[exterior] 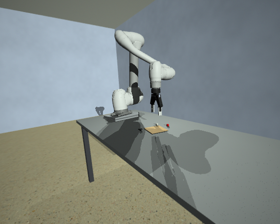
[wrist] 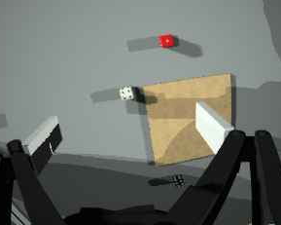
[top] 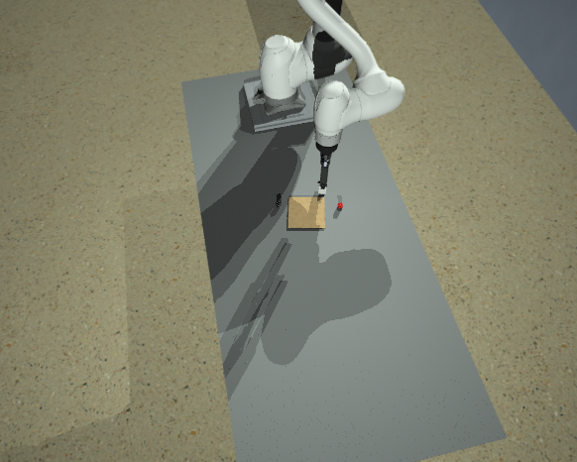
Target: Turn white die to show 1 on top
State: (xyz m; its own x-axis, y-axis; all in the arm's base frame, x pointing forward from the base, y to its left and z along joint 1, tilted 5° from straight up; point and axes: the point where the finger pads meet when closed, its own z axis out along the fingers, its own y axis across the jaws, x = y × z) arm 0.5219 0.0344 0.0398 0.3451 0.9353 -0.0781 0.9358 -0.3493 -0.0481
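Now: hand 10 cm above the white die. From my hand the other things lie so: black die 1 cm ahead, 18 cm to the right, 10 cm below; tan mat 7 cm ahead, 8 cm to the right, 11 cm below; red die 8 cm ahead, 5 cm to the left, 10 cm below.
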